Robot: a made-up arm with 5 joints.
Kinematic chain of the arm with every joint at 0, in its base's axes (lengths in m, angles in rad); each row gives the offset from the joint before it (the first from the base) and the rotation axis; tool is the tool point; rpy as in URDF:
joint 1: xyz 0 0 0.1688 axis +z
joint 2: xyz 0 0 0 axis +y
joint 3: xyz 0.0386 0 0.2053 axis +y
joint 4: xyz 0.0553 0 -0.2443 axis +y
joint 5: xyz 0.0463 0 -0.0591 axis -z
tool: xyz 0 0 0 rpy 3.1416 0 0
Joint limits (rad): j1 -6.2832..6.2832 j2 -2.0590..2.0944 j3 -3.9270..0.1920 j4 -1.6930..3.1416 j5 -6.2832..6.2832
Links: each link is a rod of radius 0.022 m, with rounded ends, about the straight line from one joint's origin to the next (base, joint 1, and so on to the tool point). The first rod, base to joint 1, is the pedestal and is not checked.
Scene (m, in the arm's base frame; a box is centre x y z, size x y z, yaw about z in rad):
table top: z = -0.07
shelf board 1: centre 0.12 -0.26 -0 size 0.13 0.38 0.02 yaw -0.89
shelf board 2: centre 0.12 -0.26 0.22 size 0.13 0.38 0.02 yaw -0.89
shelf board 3: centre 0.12 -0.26 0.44 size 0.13 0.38 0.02 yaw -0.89
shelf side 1: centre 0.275 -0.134 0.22 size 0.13 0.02 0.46 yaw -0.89
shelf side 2: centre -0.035 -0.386 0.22 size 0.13 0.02 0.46 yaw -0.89
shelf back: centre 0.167 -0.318 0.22 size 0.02 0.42 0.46 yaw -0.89
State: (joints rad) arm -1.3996 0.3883 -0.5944 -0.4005 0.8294
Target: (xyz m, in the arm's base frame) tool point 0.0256 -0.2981 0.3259
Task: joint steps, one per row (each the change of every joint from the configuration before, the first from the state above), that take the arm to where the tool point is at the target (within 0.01 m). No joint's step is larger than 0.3 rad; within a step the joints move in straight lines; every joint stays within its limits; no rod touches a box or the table.
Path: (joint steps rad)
1: -0.1364 -0.1200 0.2081 -0.0367 0.0000
2: -0.1365 -0.1201 0.2081 -0.0367 0.0000
3: -0.0642 -0.2521 -0.0698 -0.0737 0.0000
4: -0.0642 -0.2520 -0.0698 -0.0736 0.0000
5: -0.0642 -0.2521 -0.0699 -0.0737 0.0000
6: 0.1900 0.2217 -0.2066 0.0822 0.0000
7: 0.1900 0.2217 -0.2067 0.0822 0.0000

